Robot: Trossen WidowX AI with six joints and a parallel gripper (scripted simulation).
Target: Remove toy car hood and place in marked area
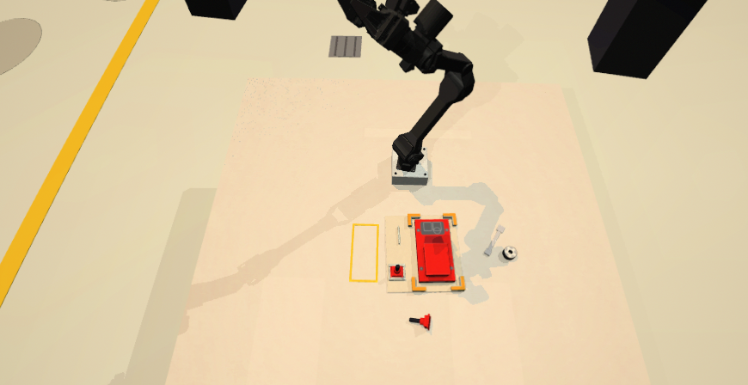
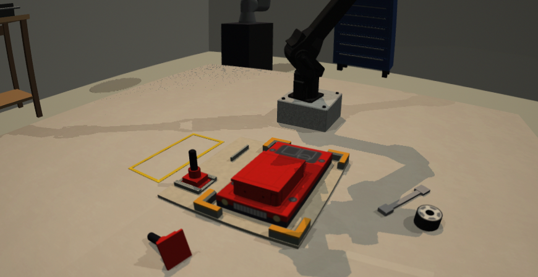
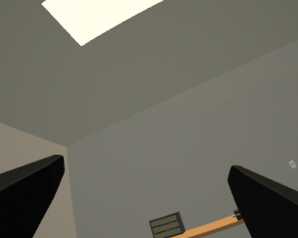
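Now: the hood 19 cm ahead of my gripper tip, 28 cm to the left of it and 70 cm below it. From my gripper tip the other things lie so: black upright peg (24 cm ahead, 18 cm to the left, 70 cm below); then grey engine block (19 cm ahead, 29 cm to the left, 72 cm below); then grey bar (8 cm ahead, 46 cm to the left, 74 cm below).
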